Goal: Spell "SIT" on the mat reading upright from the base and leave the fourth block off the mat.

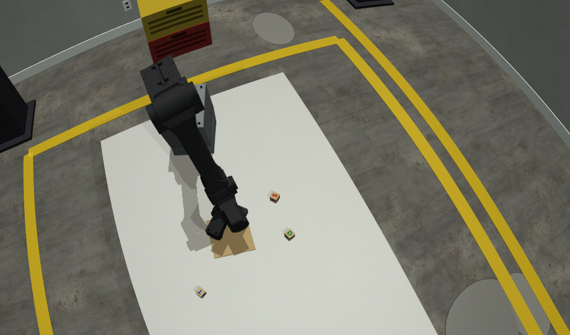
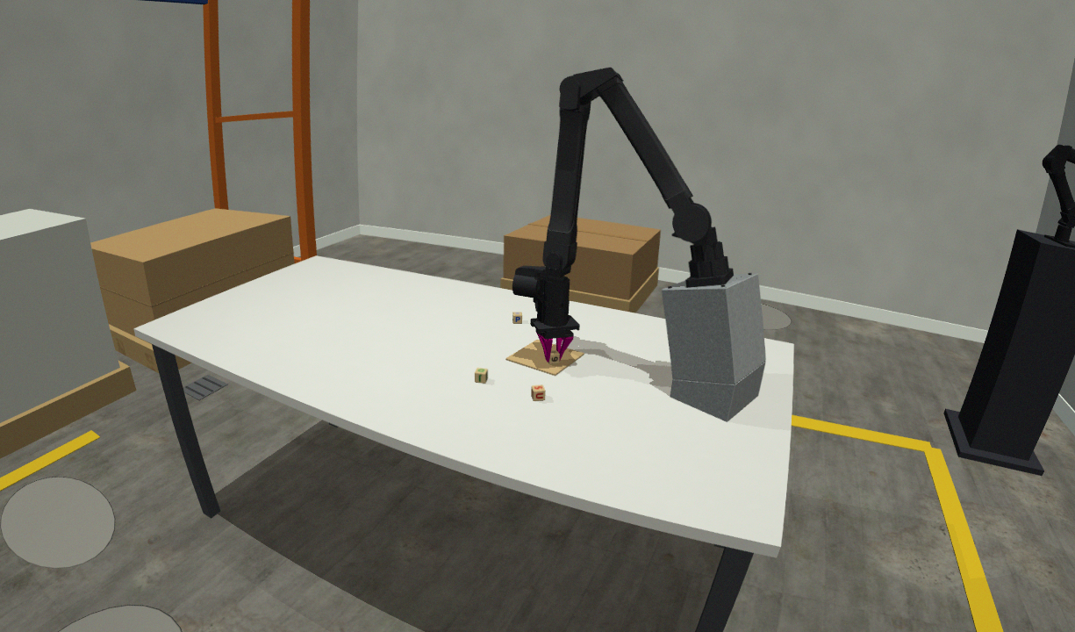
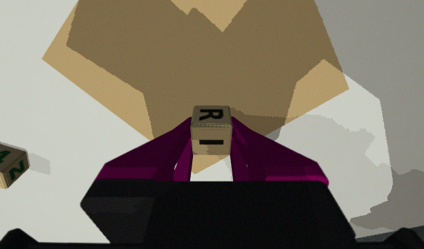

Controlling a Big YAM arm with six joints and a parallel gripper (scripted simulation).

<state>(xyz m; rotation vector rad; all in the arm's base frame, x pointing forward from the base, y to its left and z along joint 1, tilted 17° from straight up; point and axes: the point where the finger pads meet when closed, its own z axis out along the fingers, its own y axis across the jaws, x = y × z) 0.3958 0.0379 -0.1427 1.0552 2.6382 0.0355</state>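
Now: hand right at the I block. Round my hand: S block 50 mm behind, 170 mm to the left; then D block 100 mm ahead, 160 mm to the left; then tan mat 30 mm ahead, 20 mm to the right, 10 mm below.
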